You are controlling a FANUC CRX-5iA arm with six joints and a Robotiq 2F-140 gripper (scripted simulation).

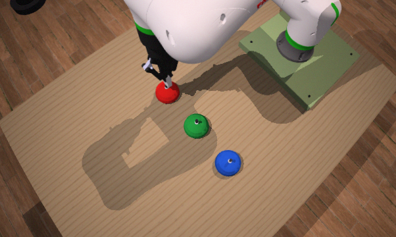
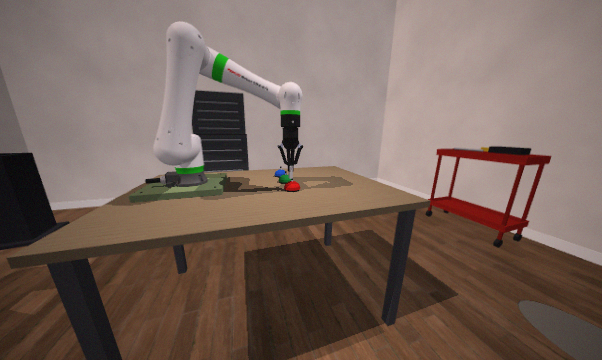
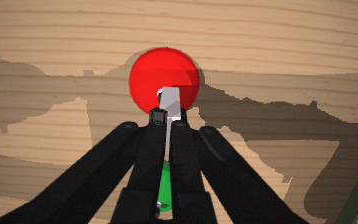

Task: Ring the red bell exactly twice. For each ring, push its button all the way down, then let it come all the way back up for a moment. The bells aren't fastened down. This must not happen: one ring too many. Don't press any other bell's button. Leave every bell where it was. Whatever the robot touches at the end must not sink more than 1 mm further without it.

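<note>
Now: the red bell 6 cm below my hand and 1 cm ahead of it. Also, from my hand: blue bell (31 cm to the left, 6 cm below, 5 cm ahead); green bell (16 cm to the left, 6 cm below, 3 cm ahead).
</note>
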